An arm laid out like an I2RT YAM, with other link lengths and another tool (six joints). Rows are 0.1 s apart.
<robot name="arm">
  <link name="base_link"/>
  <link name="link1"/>
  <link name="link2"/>
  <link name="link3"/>
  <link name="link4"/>
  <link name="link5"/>
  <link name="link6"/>
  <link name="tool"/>
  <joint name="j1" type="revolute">
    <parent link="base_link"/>
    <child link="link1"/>
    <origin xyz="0 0 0.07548" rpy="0 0 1.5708"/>
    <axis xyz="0 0 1"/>
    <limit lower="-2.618" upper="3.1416"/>
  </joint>
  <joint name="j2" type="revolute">
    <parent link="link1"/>
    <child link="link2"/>
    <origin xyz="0.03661 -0.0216 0.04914" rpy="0 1.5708 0"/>
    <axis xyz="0 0 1"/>
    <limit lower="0" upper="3.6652"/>
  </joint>
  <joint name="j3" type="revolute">
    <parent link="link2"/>
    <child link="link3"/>
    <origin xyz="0 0.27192 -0.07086" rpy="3.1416 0 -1.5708"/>
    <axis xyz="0 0 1"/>
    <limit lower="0" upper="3.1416"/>
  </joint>
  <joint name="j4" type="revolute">
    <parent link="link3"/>
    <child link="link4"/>
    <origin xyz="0.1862 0.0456 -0.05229" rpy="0 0 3.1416"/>
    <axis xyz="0 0 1"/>
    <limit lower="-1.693" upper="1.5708"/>
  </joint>
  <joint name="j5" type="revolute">
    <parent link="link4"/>
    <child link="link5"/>
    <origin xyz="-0.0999 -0.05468 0.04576" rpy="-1.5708 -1.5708 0"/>
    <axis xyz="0 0 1"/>
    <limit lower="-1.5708" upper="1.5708"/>
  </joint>
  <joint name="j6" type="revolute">
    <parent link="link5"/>
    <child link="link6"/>
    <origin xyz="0 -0.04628 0.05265" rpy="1.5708 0 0"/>
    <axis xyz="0 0 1"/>
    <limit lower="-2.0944" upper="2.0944"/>
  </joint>
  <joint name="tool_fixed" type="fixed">
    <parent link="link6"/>
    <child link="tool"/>
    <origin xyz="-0.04 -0.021 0.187" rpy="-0.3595 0 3.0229"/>
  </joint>
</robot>
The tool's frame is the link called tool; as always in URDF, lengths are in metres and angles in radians.
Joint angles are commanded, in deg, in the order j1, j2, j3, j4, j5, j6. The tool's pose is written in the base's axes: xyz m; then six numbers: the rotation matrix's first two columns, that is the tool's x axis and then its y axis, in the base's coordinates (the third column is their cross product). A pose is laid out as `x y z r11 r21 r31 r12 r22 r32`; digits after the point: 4 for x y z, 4 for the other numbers.
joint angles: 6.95 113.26 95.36 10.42 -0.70 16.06
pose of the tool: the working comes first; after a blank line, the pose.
Where each joint sits with the arm in this pose, in the base's axes (m; each line is computed from the numbers above, not from the rounded line before):
j1: 0.0000 0.0000 0.0755
j2: 0.0170 0.0390 0.1246
j3: 0.1322 -0.0184 0.3744
j4: 0.3156 0.0567 0.3606
j5: 0.4266 0.0241 0.4018
j6: 0.4652 0.0294 0.3436
the tool: 0.6487 0.0869 0.3503

0.6487 0.0869 0.3503 -0.1105 0.9807 0.1611 -0.2063 -0.1812 0.9616
